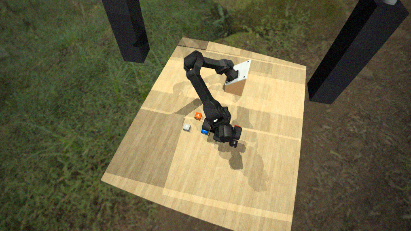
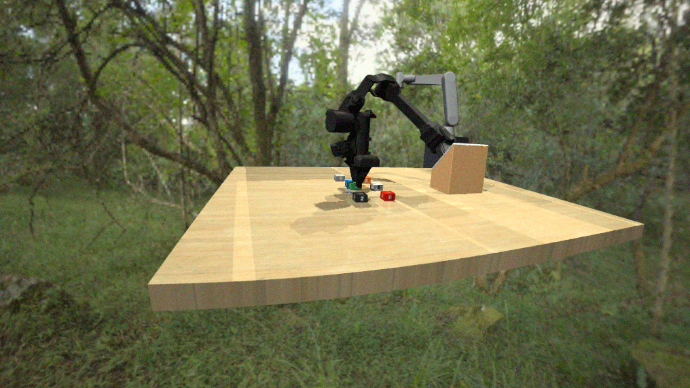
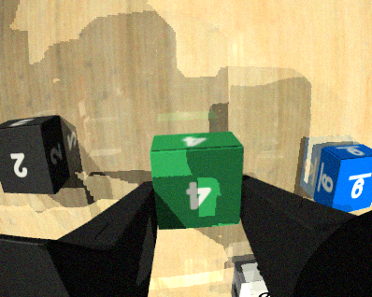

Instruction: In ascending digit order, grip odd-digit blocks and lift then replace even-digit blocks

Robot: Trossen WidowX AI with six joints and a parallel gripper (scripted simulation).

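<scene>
Now: gripper tip 10 cm past the orange block, 13 cm to the left of it and 1 cm above it. From my gripper tip the other things lie so: blue block 2 cm behind, 8 cm to the right, 1 cm below; black block 3 cm ahead, 8 cm to the left, 1 cm below; green block right at my gripper tip.
</scene>
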